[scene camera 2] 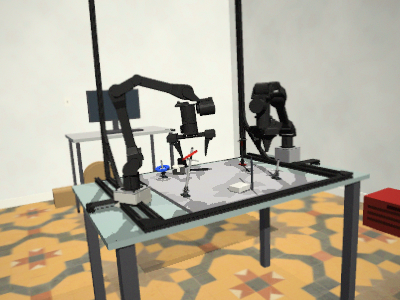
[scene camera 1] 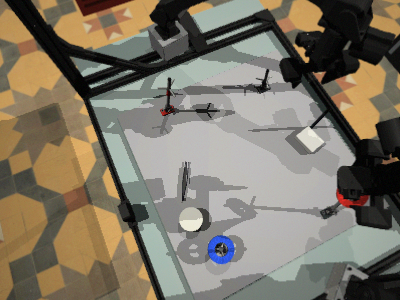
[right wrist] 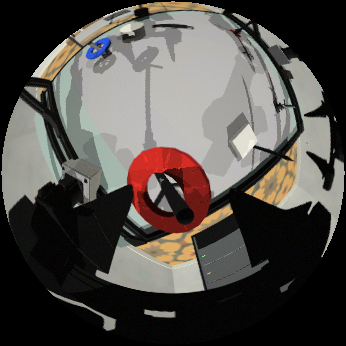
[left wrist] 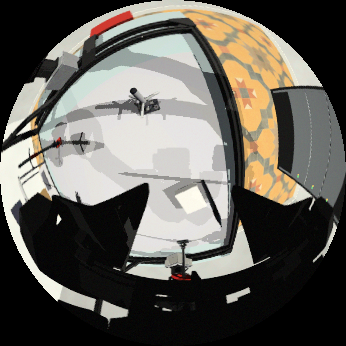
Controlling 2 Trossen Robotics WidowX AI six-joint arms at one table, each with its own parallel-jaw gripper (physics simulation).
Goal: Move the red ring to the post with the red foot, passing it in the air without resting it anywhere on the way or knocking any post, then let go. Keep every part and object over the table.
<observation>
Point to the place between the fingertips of my left gripper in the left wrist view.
At 192,188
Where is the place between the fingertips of my right gripper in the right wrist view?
At 183,191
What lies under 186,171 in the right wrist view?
A red ring.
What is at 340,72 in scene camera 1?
My left gripper.
</observation>
